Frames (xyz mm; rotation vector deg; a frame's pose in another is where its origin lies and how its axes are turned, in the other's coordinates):
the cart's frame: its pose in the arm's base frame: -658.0 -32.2 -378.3 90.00 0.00 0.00
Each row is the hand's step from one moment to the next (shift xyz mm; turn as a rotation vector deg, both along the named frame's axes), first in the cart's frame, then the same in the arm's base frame.
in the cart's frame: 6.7 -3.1 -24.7 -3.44 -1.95 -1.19
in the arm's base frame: 6.7 24.7 -3.1 -3.44 1.19 -1.95
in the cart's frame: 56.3 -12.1 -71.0 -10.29 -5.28 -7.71
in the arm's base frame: 56.3 71.0 -12.1 -10.29 7.71 -5.28
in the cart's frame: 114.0 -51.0 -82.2 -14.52 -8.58 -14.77
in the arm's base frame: 114.0 82.2 -51.0 -14.52 14.77 -8.58
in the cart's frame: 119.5 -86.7 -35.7 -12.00 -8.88 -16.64
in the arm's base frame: 119.5 35.7 -86.7 -12.00 16.64 -8.88
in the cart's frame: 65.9 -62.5 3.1 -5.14 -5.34 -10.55
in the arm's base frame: 65.9 -3.1 -62.5 -5.14 10.55 -5.34
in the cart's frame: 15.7 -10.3 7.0 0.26 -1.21 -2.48
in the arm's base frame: 15.7 -7.0 -10.3 0.26 2.48 -1.21
